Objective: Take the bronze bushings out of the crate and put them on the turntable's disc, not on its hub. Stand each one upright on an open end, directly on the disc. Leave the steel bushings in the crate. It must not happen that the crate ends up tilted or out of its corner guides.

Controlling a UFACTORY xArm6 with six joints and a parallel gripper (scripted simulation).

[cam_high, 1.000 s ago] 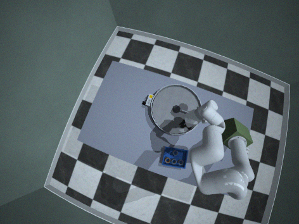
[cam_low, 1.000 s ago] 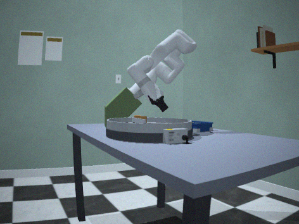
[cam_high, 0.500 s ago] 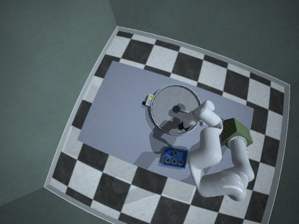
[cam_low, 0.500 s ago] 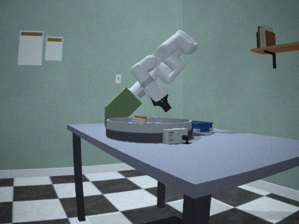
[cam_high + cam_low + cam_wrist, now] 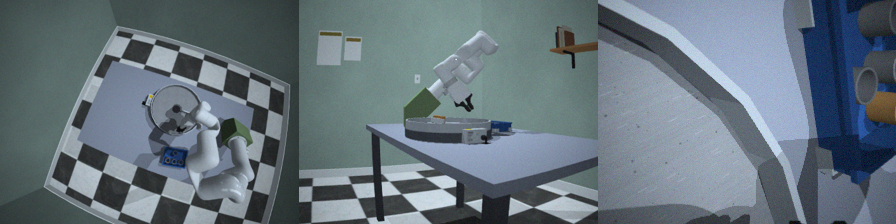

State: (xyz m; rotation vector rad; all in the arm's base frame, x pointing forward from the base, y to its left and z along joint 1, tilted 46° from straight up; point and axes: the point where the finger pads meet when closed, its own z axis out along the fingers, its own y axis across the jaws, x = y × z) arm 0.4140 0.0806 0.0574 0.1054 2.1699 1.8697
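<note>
The blue crate is 200 mm to the left of my hand, 120 mm below it and 90 mm behind it. Also, from my hand: round turntable disc: 150 mm to the right, 90 mm below, 80 mm ahead; turntable: 150 mm to the right, 100 mm ahead, 90 mm below.
</note>
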